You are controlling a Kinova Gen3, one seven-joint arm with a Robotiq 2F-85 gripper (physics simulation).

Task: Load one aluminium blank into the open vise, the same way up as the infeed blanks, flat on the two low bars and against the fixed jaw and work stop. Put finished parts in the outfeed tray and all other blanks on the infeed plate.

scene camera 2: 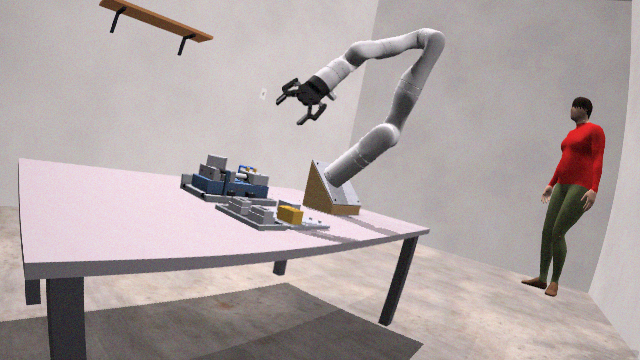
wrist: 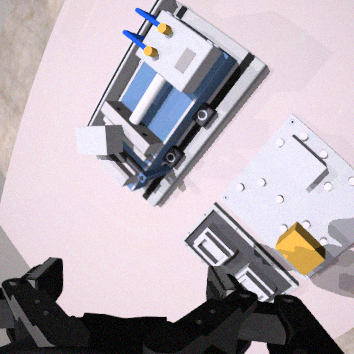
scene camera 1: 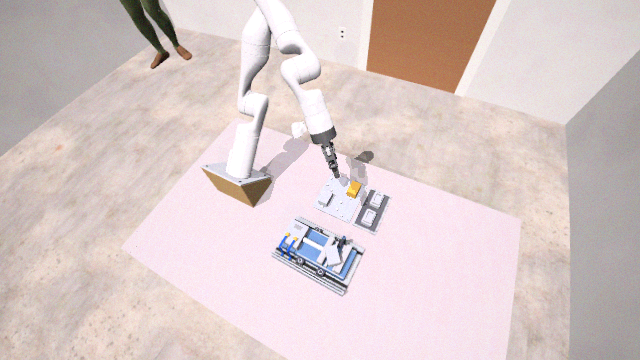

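Pixels of known places: gripper, fingertip midpoint: (scene camera 2: 286, 114) (wrist: 134, 278) (scene camera 1: 336, 172); arm's base, link origin: (scene camera 2: 332, 178) (scene camera 1: 239, 174).
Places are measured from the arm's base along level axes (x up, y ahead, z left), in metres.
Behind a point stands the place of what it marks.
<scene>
My gripper (scene camera 1: 337, 176) @[x 0.174, y 0.408, z 0.028 m] (scene camera 2: 290, 112) @[x 0.174, y 0.408, z 0.028 m] (wrist: 134, 278) @[x 0.174, y 0.408, z 0.028 m] is open and empty, high above the table. The vise (scene camera 1: 313, 251) @[x -0.070, y 0.391, z -0.169 m] (scene camera 2: 207, 185) @[x -0.087, y 0.537, z -0.117 m] (wrist: 170, 120) @[x -0.070, y 0.398, z -0.110 m] is blue and grey. A grey aluminium block (scene camera 1: 333, 254) @[x 0.002, y 0.469, z -0.174 m] (scene camera 2: 217, 163) @[x -0.020, y 0.478, z -0.157 m] (wrist: 92, 139) @[x 0.002, y 0.462, z -0.171 m] sits askew high on its jaw end; what bears it is unclear. The white pinned infeed plate (scene camera 1: 345, 214) @[x -0.121, y 0.448, z 0.032 m] (scene camera 2: 317, 226) @[x -0.123, y 0.383, z 0.202 m] (wrist: 250, 200) @[x -0.121, y 0.444, z 0.046 m] holds a grey block (scene camera 1: 325, 199) @[x -0.086, y 0.353, z 0.052 m] (wrist: 320, 179) and a yellow-orange block (scene camera 1: 354, 189) @[x -0.085, y 0.451, z 0.137 m] (scene camera 2: 290, 214) @[x -0.097, y 0.469, z 0.163 m] (wrist: 300, 250) @[x -0.086, y 0.443, z 0.145 m]. The dark outfeed tray (scene camera 1: 381, 211) @[x -0.124, y 0.583, z 0.096 m] (wrist: 214, 220) @[x -0.123, y 0.512, z 0.019 m] holds two stepped parts (scene camera 1: 369, 217) @[x -0.102, y 0.544, z 0.044 m] (scene camera 2: 261, 214) @[x -0.100, y 0.569, z 0.148 m] (wrist: 212, 247) @[x -0.103, y 0.542, z 0.044 m]; my finger partly hides one in the wrist view.
The arm's wedge base (scene camera 1: 235, 192) @[x -0.043, y 0.004, z -0.063 m] (scene camera 2: 332, 200) @[x -0.077, y 0.082, z 0.068 m] stands on the pink table (scene camera 1: 425, 280) @[x -0.130, y 0.801, z -0.115 m] (scene camera 2: 115, 220) @[x -0.130, y 0.940, z 0.091 m] (wrist: 100, 235) @[x -0.130, y 0.730, z -0.165 m]. Blue hoses (scene camera 1: 290, 247) @[x -0.021, y 0.319, z -0.197 m] (wrist: 134, 37) @[x -0.021, y 0.315, z -0.190 m] rise from the vise. A person (scene camera 1: 152, 25) (scene camera 2: 575, 160) stands beyond the table. A wall shelf (scene camera 2: 155, 20) hangs high.
</scene>
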